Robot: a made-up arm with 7 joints.
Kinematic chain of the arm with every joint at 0, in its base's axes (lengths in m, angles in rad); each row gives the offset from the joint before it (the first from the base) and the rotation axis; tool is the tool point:
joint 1: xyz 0 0 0 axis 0 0.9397 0.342
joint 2: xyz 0 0 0 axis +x
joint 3: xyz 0 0 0 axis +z
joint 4: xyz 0.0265 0 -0.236 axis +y
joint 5: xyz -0.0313 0 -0.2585 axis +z
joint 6: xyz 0 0 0 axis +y
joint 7: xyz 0 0 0 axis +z
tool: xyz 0 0 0
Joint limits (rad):
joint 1: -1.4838..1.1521
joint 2: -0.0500..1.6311
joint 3: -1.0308..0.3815
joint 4: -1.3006..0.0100
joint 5: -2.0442..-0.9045
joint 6: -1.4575..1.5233
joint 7: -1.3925..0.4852
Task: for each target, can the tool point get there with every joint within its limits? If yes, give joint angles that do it. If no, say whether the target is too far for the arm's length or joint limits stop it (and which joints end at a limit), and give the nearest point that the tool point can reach.
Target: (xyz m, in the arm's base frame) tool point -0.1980 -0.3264 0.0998
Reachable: no: joint limits stop it (at a limit: joint 1, joint 2, joint 3, joint 4) | nearest point -0.1449 -0.2474 -0.3187 | short by 0.429 m
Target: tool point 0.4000 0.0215 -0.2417
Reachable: yes | joints -0.6811 0.5320 -0.7107 -0.9312 -1.6734 -0.9937 -1.0996
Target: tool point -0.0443 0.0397 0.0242
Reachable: no: joint limits stop it (at a limit: joint 1, joint 2, joint 3, joint 4) | nearest point -0.2321 0.3273 -0.1508 | short by 0.386 m
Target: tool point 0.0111 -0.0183 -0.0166
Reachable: no: joint limits stop it (at a limit: joint 2, joint 3, joint 4) | nearest point 0.1983 -0.2638 -0.2736 | short by 0.402 m
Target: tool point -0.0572 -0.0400 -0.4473
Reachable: yes | joints 0.6838 0.1433 -0.4953 -1.0920 -1.3320 -0.7278 -0.8788
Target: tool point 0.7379 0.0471 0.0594
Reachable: no: too far | nearest point 0.4953 0.0328 0.0368 | short by 0.244 m
